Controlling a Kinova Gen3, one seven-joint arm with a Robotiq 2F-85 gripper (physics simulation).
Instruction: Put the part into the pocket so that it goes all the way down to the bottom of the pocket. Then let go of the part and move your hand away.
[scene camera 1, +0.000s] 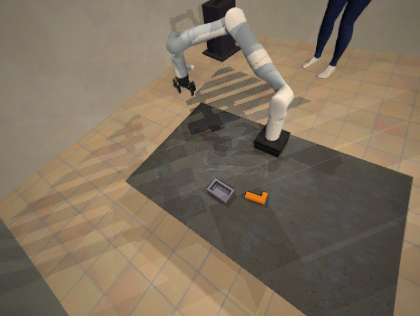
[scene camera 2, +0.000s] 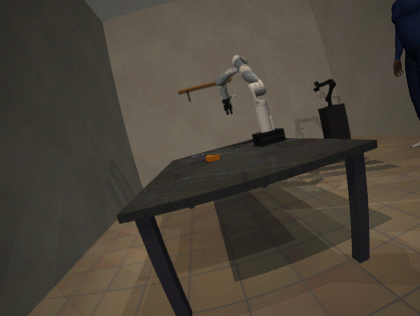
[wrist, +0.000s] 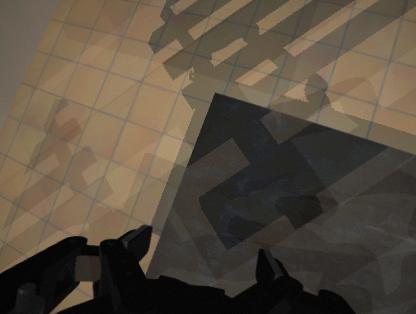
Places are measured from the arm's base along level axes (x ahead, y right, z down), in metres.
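Pixels of known places: gripper, fingertip midpoint: (scene camera 1: 186, 94) (scene camera 2: 229, 114) (wrist: 202, 249); arm's base at its link origin: (scene camera 1: 271, 135) (scene camera 2: 267, 131).
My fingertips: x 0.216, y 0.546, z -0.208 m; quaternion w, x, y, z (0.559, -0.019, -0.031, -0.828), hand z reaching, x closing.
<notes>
Ahead of a thing's pixels: the offset from my fingertips to its top centre. Level surfaces: height alone.
An orange L-shaped part @(dx +0.159, dy -0.714, dz +0.257 m) (scene camera 1: 256, 198) (scene camera 2: 213, 158) lies flat on the dark table @(dz +0.287 m) (scene camera 1: 325, 215) (scene camera 2: 280, 160). The grey block with the pocket @(dx +0.274, dy -0.544, dz +0.251 m) (scene camera 1: 227, 197) stands beside it, a small gap apart, in the scene camera 1 view; its pocket opens upward and shows no part in it. In the scene camera 2 view the block is too faint to make out well, behind the part. My gripper (scene camera 1: 185, 93) (scene camera 2: 229, 113) (wrist: 202, 249) is open and empty, high up near the table's far left corner, well away from the part and the block. Neither shows in the wrist view.
The arm's black base (scene camera 1: 272, 142) (scene camera 2: 269, 137) stands at the table's back edge. A dark pedestal (scene camera 1: 219, 30) (scene camera 2: 335, 121) stands on the floor behind. A person (scene camera 1: 337, 37) (scene camera 2: 410, 60) stands beyond the table. A wooden rail (scene camera 2: 200, 88) is on the wall.
</notes>
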